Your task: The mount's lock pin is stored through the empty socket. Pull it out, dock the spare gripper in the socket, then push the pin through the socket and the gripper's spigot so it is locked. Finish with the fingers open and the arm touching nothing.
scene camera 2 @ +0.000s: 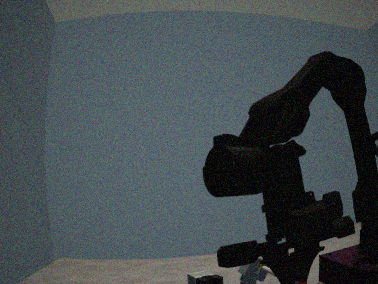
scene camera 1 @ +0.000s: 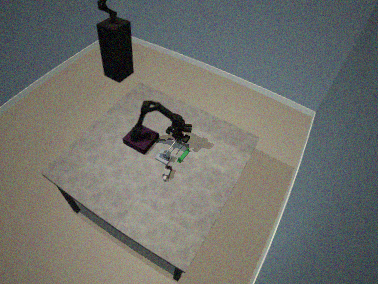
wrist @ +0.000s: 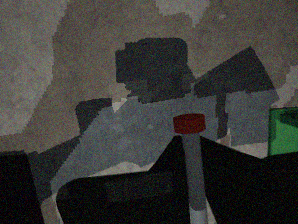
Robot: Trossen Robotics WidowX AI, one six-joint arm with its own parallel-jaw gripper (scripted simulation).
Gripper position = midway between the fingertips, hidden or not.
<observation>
My gripper (wrist: 184,141) holds a lock pin.
</observation>
